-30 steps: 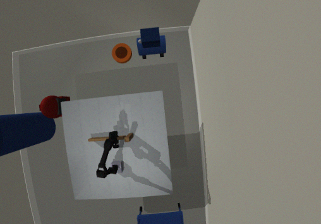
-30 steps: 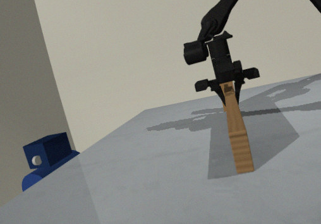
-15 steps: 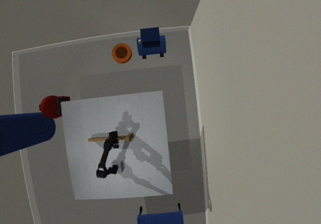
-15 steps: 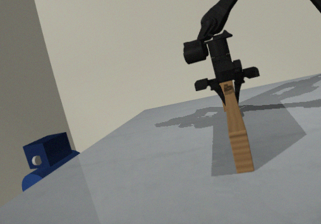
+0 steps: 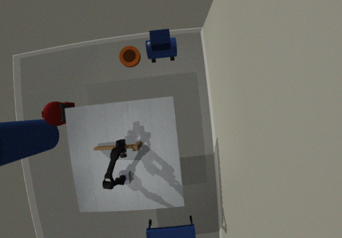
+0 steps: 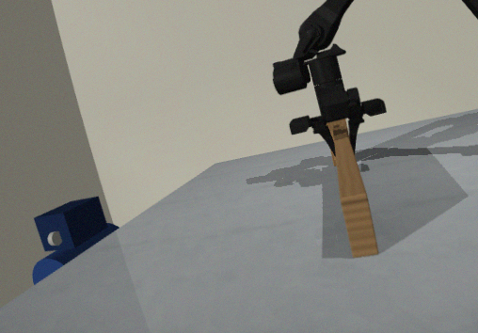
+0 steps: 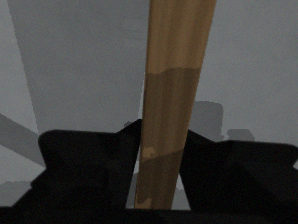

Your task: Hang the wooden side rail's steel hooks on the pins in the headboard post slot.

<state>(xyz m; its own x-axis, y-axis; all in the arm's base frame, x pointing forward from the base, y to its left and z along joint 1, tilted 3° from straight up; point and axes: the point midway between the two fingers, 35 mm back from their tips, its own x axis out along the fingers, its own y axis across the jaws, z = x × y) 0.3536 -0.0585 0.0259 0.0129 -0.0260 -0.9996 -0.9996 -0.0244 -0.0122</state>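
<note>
Now: gripper tip 1 cm short of the headboard post, 15 cm to the left of it and 4 cm below it.
</note>
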